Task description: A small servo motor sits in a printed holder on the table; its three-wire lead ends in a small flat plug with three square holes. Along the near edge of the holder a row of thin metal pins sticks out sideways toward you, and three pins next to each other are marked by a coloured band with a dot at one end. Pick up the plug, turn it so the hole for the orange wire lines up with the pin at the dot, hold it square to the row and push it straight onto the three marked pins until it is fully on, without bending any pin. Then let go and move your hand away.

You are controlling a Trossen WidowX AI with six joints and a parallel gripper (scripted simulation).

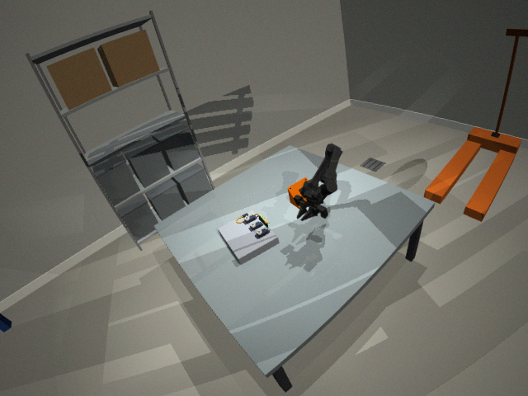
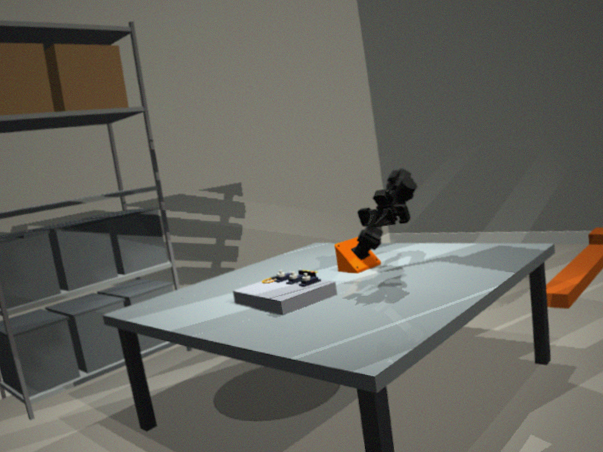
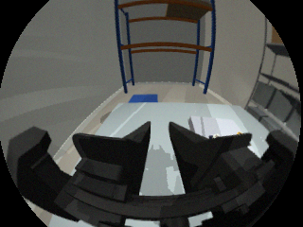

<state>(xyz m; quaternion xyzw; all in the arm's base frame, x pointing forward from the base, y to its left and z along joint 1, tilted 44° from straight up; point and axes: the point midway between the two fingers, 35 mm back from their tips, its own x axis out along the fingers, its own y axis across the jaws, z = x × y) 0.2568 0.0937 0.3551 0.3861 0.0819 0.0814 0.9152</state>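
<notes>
Right now my gripper tip is 19 cm short of the grey printed holder, 32 cm to the left of it and 21 cm above it.
</notes>
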